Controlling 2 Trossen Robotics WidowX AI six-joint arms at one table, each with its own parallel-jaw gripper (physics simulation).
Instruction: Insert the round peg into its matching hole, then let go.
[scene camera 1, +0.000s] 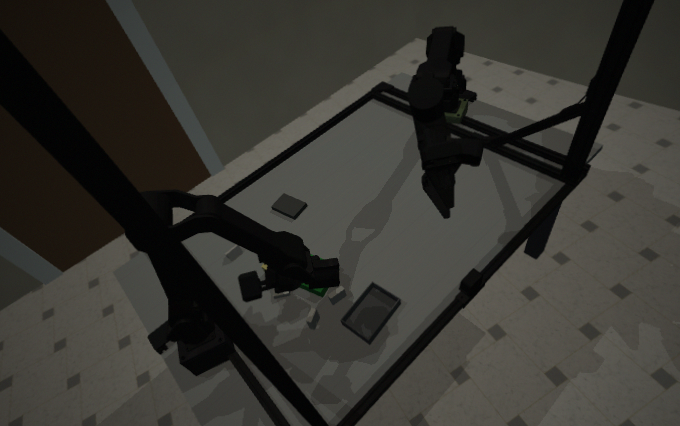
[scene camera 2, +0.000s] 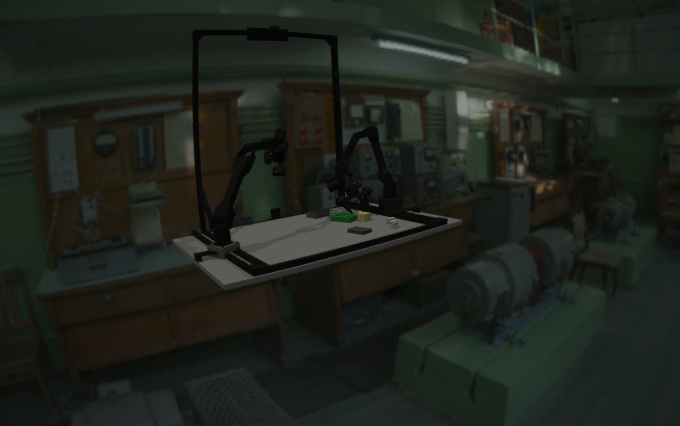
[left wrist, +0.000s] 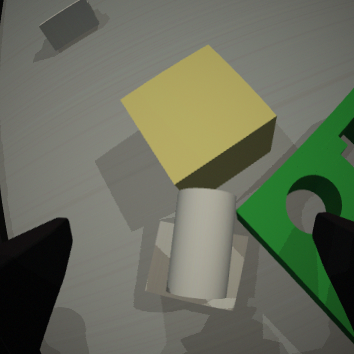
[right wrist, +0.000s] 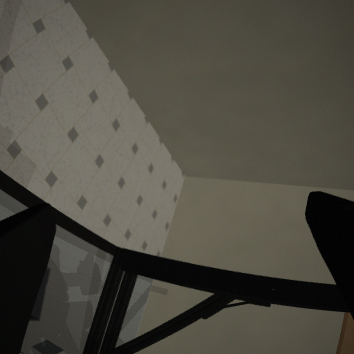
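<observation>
The round peg (left wrist: 201, 242) is a pale cylinder lying on its side on a small square base (left wrist: 156, 277), seen in the left wrist view. A yellow cube (left wrist: 197, 112) (scene camera 2: 364, 215) sits just beyond it. The green hole board (left wrist: 277, 218) (scene camera 1: 315, 290) (scene camera 2: 343, 217) lies to its right, with the round hole (left wrist: 309, 207) near the corner. My left gripper (left wrist: 196, 229) (scene camera 1: 296, 284) (scene camera 2: 348, 203) is open, low over the table, with its fingers on either side of the peg and apart from it. My right gripper (scene camera 1: 444, 207) (right wrist: 182, 211) (scene camera 2: 278, 171) is open and empty, high above the table's far side.
A dark shallow tray (scene camera 1: 371, 312) lies right of the board. A dark flat slab (scene camera 1: 289, 205) (scene camera 2: 359, 230) lies farther back. Small grey blocks (scene camera 1: 337, 294) (scene camera 1: 313, 318) (scene camera 1: 233, 253) (left wrist: 68, 22) are scattered around. A black frame (scene camera 1: 423, 338) rims the table.
</observation>
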